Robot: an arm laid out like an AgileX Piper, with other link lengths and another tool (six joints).
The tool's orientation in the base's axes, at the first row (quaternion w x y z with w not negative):
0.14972 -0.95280 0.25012 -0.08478
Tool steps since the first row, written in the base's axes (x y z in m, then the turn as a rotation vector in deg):
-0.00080 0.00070 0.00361 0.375 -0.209 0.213
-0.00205 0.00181 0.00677 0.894 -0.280 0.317
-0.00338 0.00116 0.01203 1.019 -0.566 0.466
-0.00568 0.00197 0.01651 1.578 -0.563 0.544
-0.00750 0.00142 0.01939 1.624 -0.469 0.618
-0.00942 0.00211 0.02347 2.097 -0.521 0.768
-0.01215 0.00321 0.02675 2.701 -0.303 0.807
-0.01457 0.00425 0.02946 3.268 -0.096 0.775
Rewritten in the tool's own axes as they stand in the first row. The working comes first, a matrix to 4 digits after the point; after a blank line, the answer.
The tool's axes in the first row as the columns of a matrix, in the base's axes (used below as rounded here):
0.8605 -0.4512 0.2365
-0.5020 -0.8300 0.2429
0.0867 -0.3277 -0.9408

-0.00073 -0.00140 -0.00342 0.446 -0.066 -0.162
-0.00209 -0.00280 -0.00641 0.937 -0.275 -0.155
-0.00245 -0.00338 -0.01184 1.201 -0.143 -0.335
-0.00445 -0.00448 -0.01640 1.688 -0.423 -0.275
-0.00549 -0.00415 -0.01967 1.686 -0.546 -0.311
-0.00713 -0.00519 -0.02380 2.133 -0.765 -0.353
-0.00975 -0.00595 -0.02726 2.546 -1.232 -0.194
-0.01212 -0.00661 -0.03013 2.927 -1.649 0.020

